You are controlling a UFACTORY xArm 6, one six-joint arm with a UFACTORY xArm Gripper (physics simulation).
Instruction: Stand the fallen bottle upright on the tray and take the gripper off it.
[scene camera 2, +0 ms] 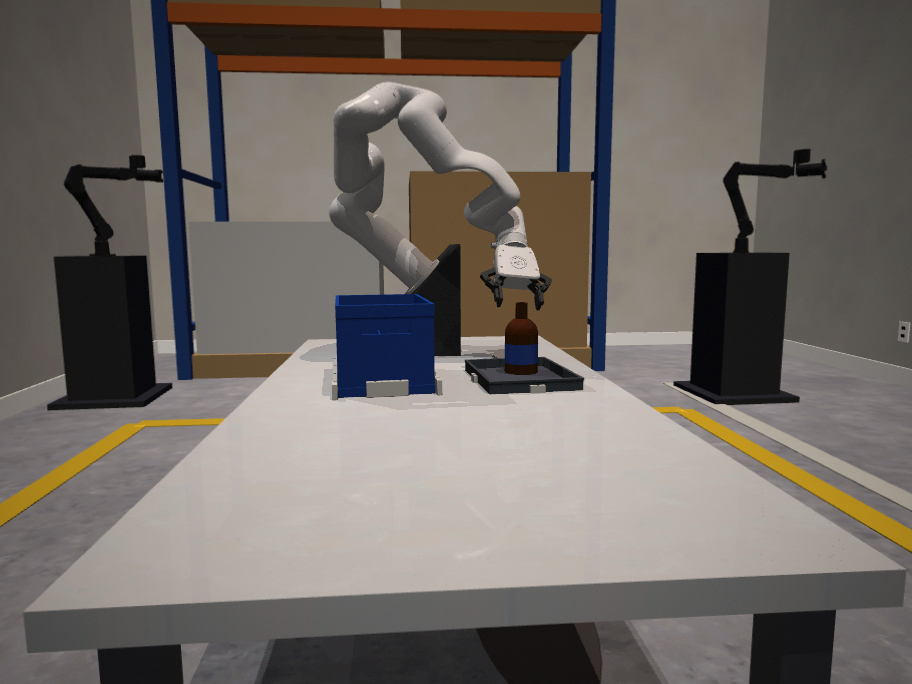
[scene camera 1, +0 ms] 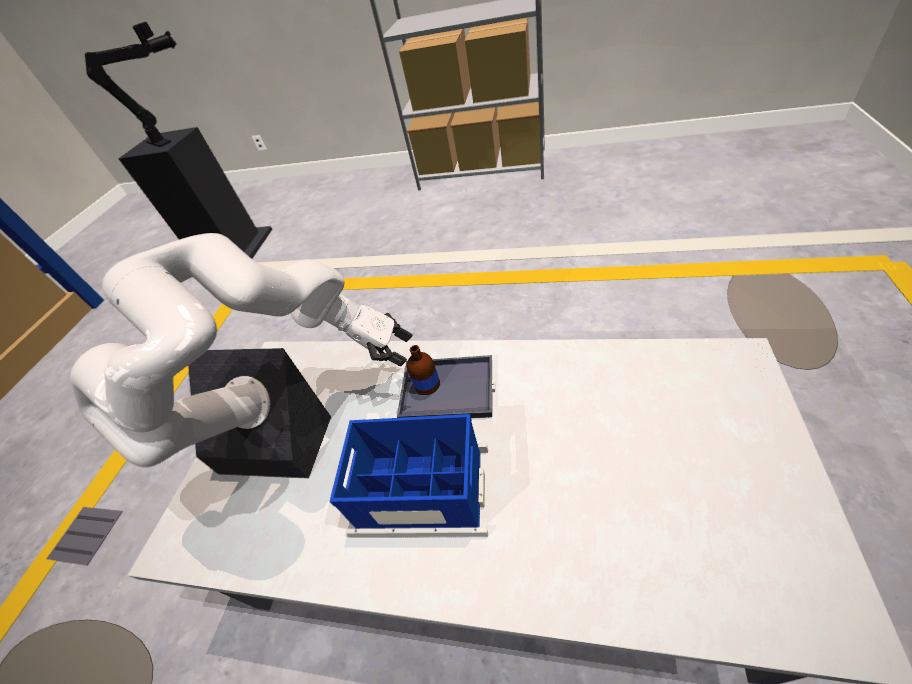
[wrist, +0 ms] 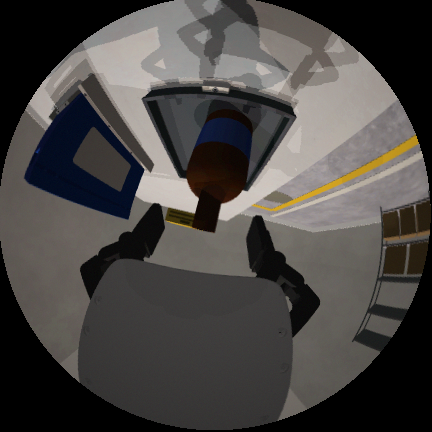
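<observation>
A brown bottle with a blue label stands upright on the dark tray, near the tray's robot-side end in scene camera 1. My gripper is open and empty. Its fingers are apart from the bottle, behind it on the arm's side and at about the height of the neck top or a little above. In the wrist view the bottle's neck points toward the space between the two fingertips. No part of the bottle is hidden in scene camera 2.
A blue crate with open compartments stands beside the tray on the white table. Small light blocks edge the crate and the tray. The arm's black base stands behind them at the table's end.
</observation>
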